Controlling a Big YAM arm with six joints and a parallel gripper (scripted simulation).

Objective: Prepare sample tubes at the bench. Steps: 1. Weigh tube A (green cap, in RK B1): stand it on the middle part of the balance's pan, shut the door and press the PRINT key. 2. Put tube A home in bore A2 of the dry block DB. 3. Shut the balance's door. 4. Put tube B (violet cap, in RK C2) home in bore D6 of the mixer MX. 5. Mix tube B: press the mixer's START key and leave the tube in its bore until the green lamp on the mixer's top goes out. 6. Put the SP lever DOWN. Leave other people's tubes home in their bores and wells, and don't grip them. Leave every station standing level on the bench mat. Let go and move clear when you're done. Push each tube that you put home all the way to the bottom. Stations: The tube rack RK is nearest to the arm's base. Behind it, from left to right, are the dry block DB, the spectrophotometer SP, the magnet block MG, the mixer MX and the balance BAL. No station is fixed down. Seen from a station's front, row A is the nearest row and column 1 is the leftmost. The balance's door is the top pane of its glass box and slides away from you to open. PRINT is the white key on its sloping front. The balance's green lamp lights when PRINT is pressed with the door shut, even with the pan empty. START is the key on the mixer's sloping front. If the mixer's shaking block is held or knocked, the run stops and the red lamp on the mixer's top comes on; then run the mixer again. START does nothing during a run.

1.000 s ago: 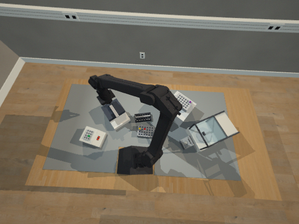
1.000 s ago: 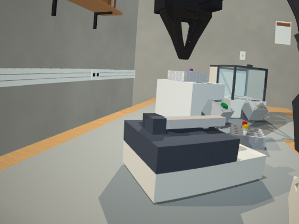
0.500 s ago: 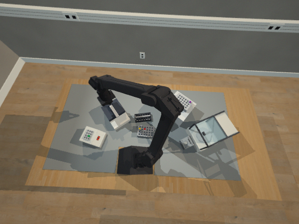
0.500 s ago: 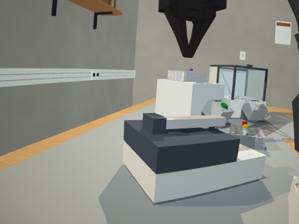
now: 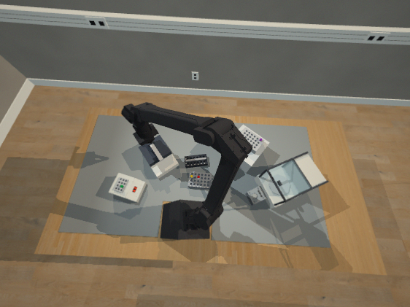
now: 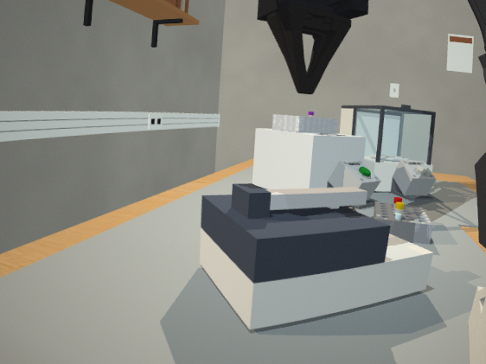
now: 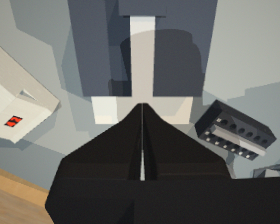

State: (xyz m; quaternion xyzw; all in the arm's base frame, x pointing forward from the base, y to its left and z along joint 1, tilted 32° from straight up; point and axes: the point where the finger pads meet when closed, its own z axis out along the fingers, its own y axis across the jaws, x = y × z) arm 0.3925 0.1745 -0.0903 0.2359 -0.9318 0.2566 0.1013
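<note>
My gripper is now 20 mm past the SP lever, 10 mm to the left of it and 110 mm above it. The rest, counted from my hand: dry block 190 mm behind, 150 mm to the left, 170 mm below; then rack RK 180 mm behind, 240 mm to the right, 180 mm below; then magnet block 70 mm behind, 230 mm to the right, 180 mm below.
</note>
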